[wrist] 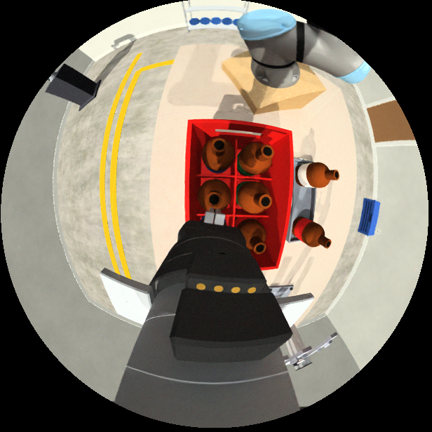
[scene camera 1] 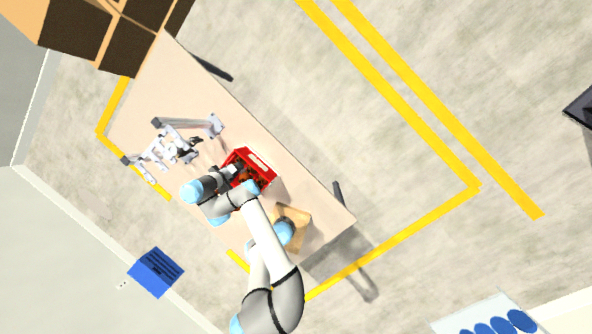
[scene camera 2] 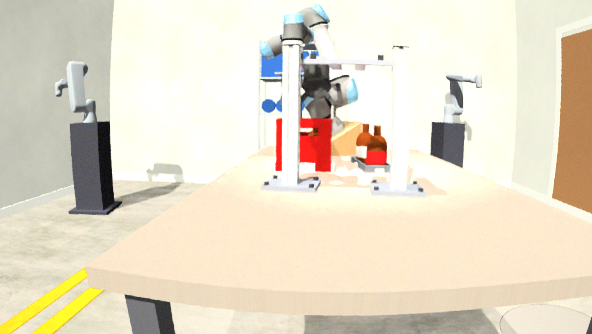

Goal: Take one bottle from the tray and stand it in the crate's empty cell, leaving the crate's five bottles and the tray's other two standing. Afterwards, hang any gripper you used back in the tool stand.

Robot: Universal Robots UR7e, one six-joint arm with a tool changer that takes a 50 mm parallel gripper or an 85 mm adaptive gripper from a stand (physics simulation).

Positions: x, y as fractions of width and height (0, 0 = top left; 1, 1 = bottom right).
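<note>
A red-labelled bottle (wrist: 0.72, 0.54) is there for me to see. I also see a gripper (scene camera 2: 0.53, 0.25), and a gripper (wrist: 0.48, 0.59) as well.
</note>
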